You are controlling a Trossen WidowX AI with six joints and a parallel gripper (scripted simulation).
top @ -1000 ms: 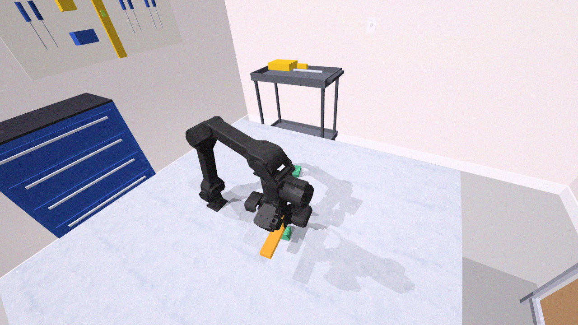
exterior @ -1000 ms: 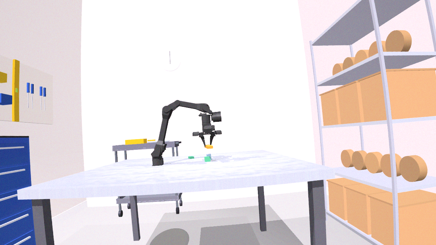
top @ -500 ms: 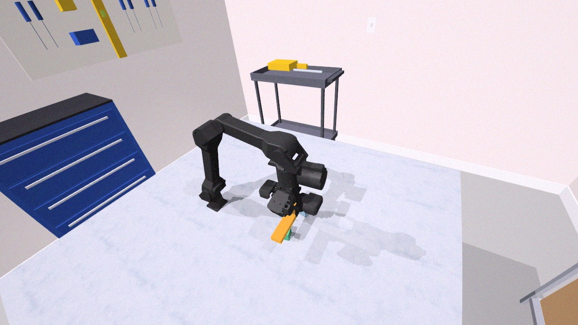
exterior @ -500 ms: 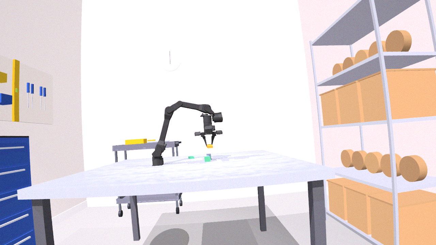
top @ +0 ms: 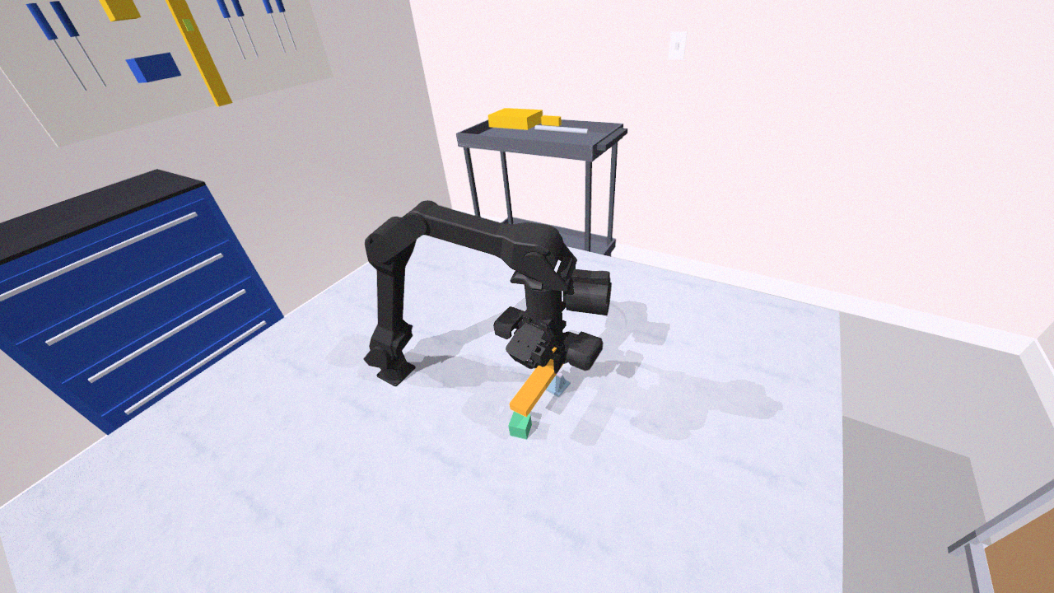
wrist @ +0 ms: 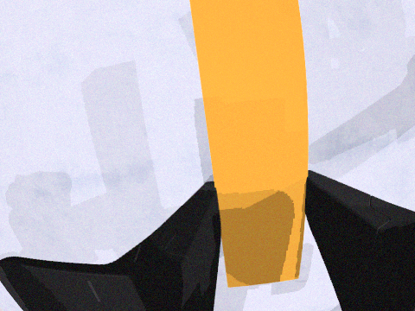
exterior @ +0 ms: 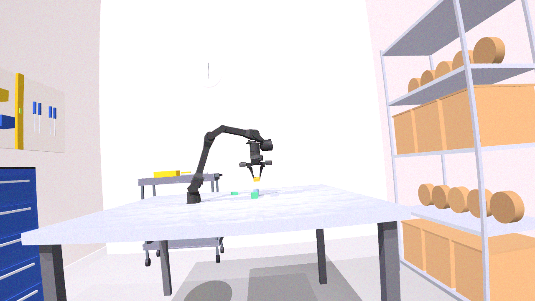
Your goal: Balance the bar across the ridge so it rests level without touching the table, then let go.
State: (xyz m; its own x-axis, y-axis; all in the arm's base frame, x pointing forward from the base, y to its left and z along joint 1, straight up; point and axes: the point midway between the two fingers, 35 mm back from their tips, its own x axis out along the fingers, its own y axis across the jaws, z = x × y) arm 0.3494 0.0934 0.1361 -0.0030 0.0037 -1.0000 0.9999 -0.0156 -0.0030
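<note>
The green cube lies 9 cm below my gripper tip, 8 cm to the right of it and 2 cm behind it. Also, from my gripper tip: orange bar 3 cm to the right.
</note>
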